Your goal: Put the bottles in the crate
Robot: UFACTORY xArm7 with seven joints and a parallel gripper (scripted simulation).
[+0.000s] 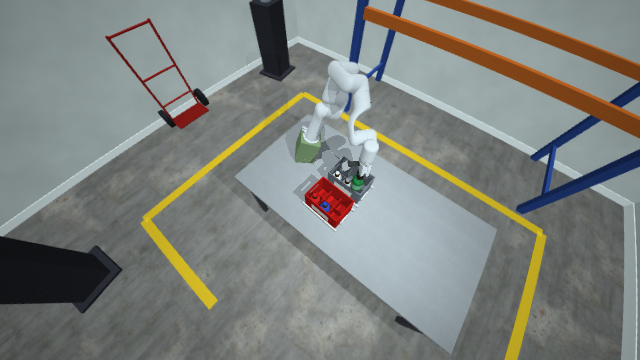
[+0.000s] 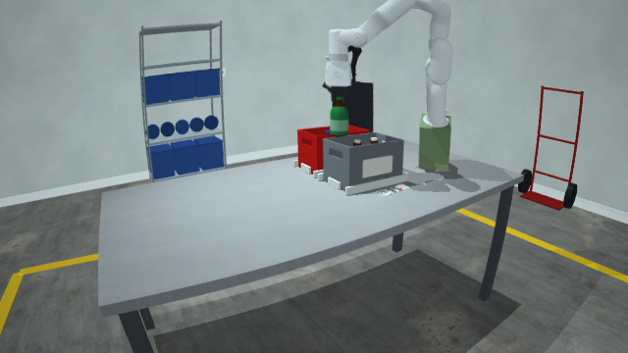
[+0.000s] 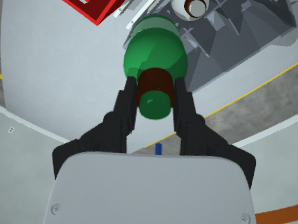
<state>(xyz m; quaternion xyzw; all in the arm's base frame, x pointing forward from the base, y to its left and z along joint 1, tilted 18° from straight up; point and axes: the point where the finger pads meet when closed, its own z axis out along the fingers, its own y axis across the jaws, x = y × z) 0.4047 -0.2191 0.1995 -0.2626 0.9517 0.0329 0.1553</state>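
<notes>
My gripper is now 7 cm above the green-labelled bottle. From my hand the other things lie so: red crate (12 cm behind, 16 cm to the right, 25 cm below); then grey crate (6 cm behind, 7 cm to the left, 25 cm below); then white-label bottle (16 cm behind, 5 cm to the left, 25 cm below).
</notes>
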